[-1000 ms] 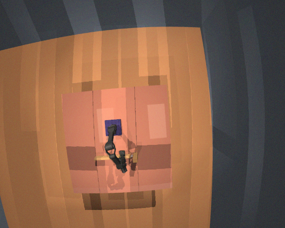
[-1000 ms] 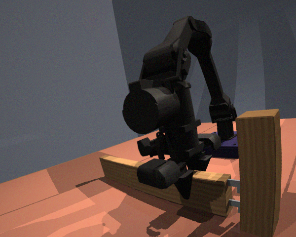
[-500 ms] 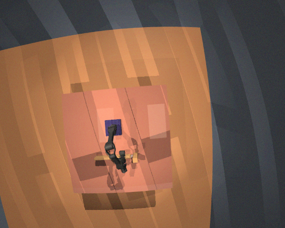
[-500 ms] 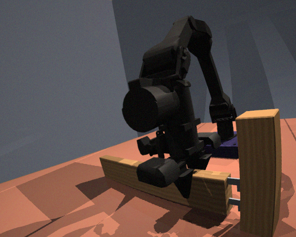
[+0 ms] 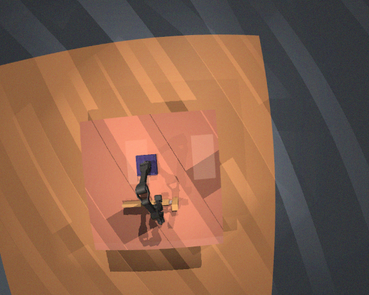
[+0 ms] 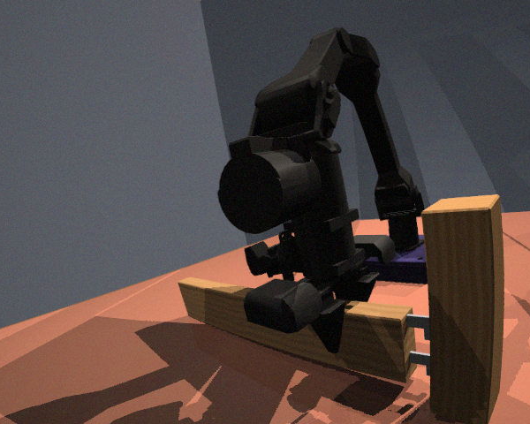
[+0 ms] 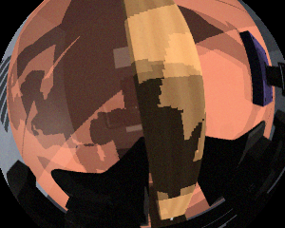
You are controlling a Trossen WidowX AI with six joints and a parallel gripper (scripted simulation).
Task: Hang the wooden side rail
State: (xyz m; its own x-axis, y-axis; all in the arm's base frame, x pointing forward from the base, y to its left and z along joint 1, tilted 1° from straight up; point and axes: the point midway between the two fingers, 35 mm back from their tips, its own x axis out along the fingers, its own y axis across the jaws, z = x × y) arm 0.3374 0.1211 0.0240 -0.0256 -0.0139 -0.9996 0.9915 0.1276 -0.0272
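The headboard post is 14 cm to the left of my gripper tip, 6 cm above it and 1 cm behind it.
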